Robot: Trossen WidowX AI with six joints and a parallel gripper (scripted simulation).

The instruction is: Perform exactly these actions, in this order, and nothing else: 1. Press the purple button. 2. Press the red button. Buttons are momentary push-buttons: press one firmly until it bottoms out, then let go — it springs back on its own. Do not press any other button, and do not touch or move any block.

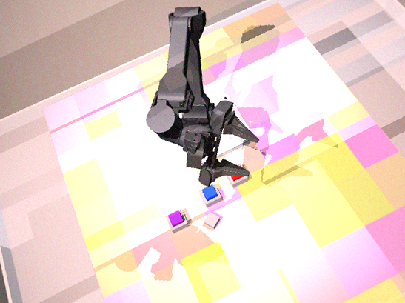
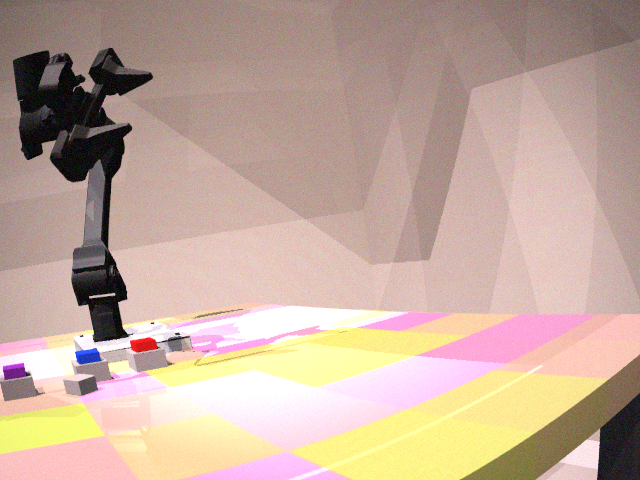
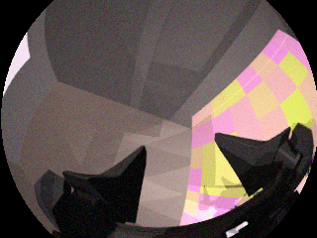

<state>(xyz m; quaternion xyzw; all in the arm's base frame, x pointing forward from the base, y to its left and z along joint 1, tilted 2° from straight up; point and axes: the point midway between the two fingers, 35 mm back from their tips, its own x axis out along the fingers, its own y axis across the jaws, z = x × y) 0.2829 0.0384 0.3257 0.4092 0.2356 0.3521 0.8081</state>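
Now: the purple button 300 mm below my gripper tip, 220 mm to the right of it and 50 mm behind it. Also, from my gripper tip: red button (300 mm below, 130 mm behind, 20 mm to the right); then small pale block (330 mm below, 130 mm to the right, 20 mm behind); then blue button (300 mm below, 110 mm to the right, 90 mm behind).
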